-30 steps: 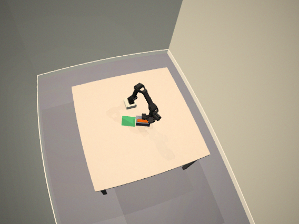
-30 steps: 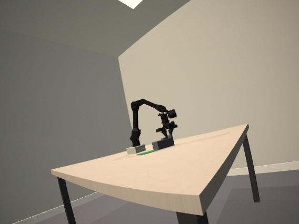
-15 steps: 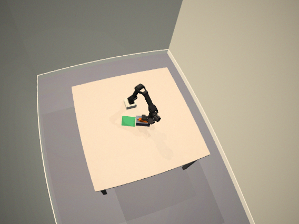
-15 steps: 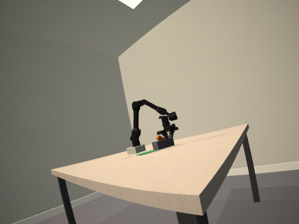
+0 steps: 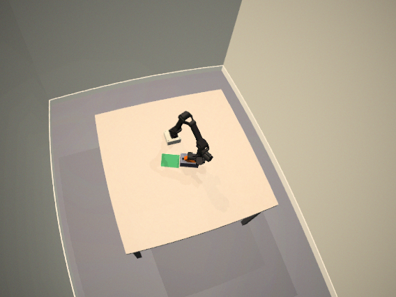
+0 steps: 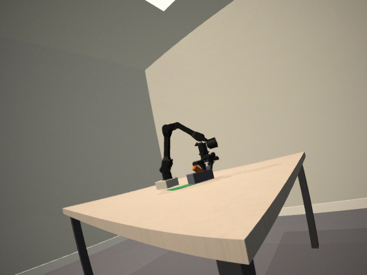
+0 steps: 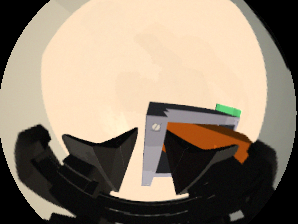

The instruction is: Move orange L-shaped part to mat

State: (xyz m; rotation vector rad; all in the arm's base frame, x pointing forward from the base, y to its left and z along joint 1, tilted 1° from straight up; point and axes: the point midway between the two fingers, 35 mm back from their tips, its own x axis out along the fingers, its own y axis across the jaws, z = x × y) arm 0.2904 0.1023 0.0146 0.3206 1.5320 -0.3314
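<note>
My gripper tip is now 5 cm to the left of the orange L-shaped part, 3 cm past it and 1 cm below it. From my gripper tip the other things lie so: green mat: 20 cm to the right, 10 cm behind, 5 cm below.
</note>
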